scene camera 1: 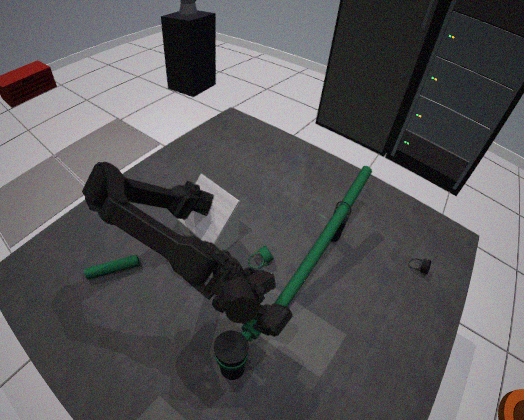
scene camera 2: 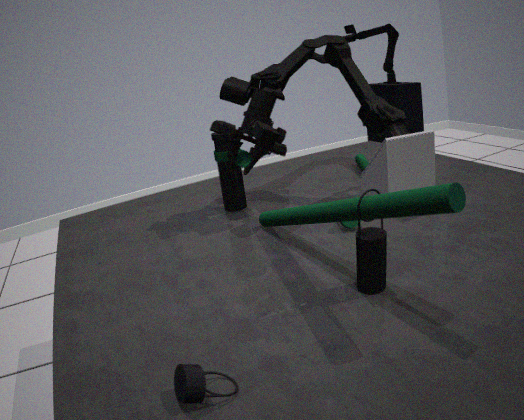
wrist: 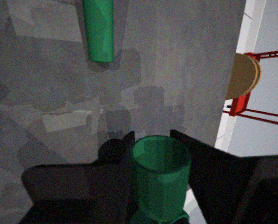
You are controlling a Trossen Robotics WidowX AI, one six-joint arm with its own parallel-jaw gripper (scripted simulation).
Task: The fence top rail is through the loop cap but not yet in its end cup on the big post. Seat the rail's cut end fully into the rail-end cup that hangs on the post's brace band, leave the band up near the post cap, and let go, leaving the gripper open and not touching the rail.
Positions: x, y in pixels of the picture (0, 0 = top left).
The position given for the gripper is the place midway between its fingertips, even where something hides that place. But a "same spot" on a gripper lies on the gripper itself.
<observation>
gripper: scene camera 1 262, 331; scene camera 2; wrist
same spot on gripper: (wrist: 104, 184) = (scene camera 2: 260, 149)
</observation>
